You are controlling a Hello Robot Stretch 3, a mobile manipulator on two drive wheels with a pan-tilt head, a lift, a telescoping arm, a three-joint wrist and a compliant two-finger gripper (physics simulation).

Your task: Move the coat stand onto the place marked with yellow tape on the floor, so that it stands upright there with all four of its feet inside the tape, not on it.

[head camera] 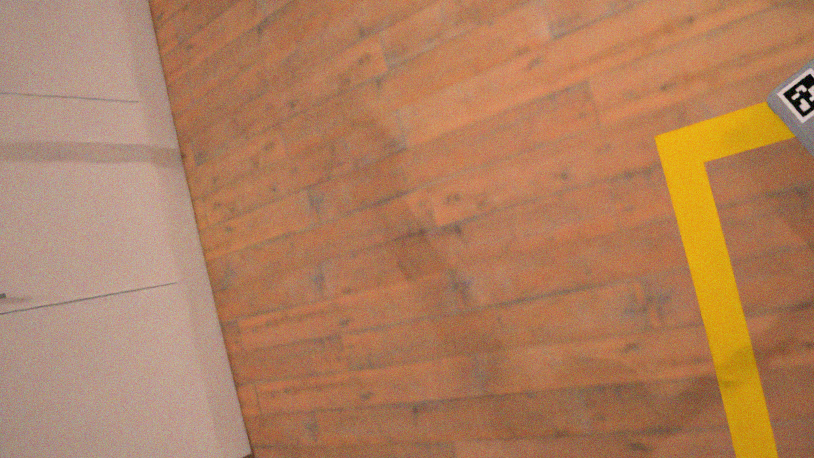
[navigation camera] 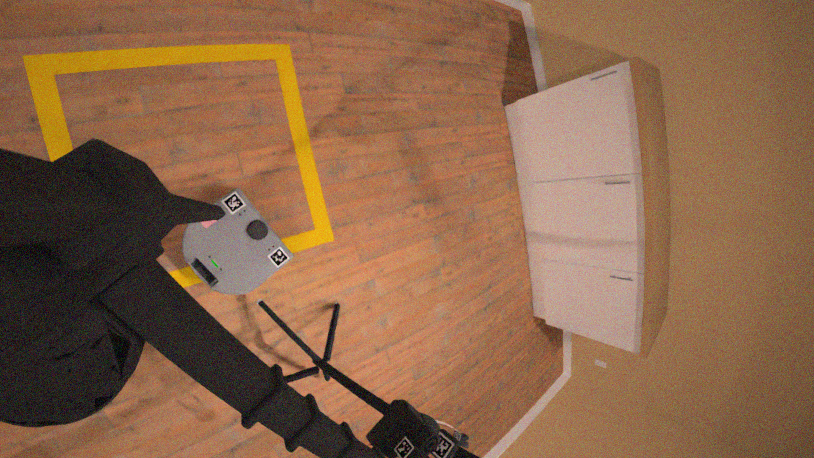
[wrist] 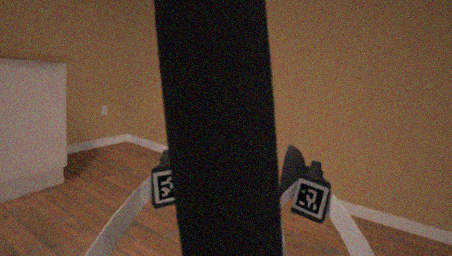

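Where they show: robot's base, origin of its link: (navigation camera: pixel 256 228).
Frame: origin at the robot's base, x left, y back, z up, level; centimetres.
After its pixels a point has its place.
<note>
The black coat stand (navigation camera: pixel 355 387) @[y 9.4, x -53.0, z 53.2 cm] (wrist: pixel 220 100) has its feet outside the yellow tape, below its near side in the navigation view; whether they touch the floor I cannot tell. In the wrist view its pole leans slightly and fills the middle. My gripper (navigation camera: pixel 462 439) (wrist: pixel 240 160) @[y 2.3, x -69.3, z 83.6 cm] is closed around the pole, one finger on each side; the pole hides part of the left finger. The yellow tape outline (navigation camera: pixel 301 142) @[y -38.8, x 19.7, z 0.1 cm] (head camera: pixel 700 244) @[y -30.0, x -3.9, z 0.1 cm] is partly hidden by my robot's body. The stand and gripper do not show in the head view.
My grey base (navigation camera: pixel 233 250) @[y 11.0, x -0.5, z 16.0 cm] covers part of the tape's near side. A white cabinet (navigation camera: pixel 580 222) @[y -146.4, x -107.4, z 48.8 cm] (head camera: pixel 102 227) @[y -149.8, x -98.6, z 36.5 cm] (wrist: pixel 30 125) stands against the tan wall (navigation camera: pixel 740 227) @[y -196.9, x -146.9, z 129.2 cm] (wrist: pixel 360 90). My dark arm (navigation camera: pixel 204 353) @[y 10.1, x -2.3, z 95.0 cm] reaches past the stand's feet.
</note>
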